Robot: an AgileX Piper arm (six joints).
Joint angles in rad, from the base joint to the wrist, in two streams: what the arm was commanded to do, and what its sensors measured. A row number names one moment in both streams.
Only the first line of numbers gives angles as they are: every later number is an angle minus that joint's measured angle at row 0.
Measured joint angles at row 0:
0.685 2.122 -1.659 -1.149 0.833 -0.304
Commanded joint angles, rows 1 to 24:
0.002 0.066 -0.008 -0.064 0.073 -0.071
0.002 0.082 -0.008 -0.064 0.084 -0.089
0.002 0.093 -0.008 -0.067 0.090 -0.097
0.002 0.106 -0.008 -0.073 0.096 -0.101
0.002 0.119 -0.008 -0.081 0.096 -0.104
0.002 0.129 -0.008 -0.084 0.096 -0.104
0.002 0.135 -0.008 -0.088 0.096 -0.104
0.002 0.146 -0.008 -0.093 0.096 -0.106
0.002 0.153 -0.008 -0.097 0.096 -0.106
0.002 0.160 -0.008 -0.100 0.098 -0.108
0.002 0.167 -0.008 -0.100 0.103 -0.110
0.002 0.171 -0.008 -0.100 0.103 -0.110
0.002 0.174 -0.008 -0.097 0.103 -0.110
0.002 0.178 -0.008 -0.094 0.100 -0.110
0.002 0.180 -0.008 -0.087 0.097 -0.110
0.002 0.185 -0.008 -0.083 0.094 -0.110
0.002 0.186 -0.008 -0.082 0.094 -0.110
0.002 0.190 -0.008 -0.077 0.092 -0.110
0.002 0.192 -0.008 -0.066 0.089 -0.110
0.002 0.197 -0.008 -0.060 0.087 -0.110
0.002 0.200 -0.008 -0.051 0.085 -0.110
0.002 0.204 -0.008 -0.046 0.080 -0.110
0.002 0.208 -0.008 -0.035 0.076 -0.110
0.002 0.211 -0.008 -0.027 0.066 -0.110
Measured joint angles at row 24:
0.000 0.204 0.000 -0.050 0.084 -0.104
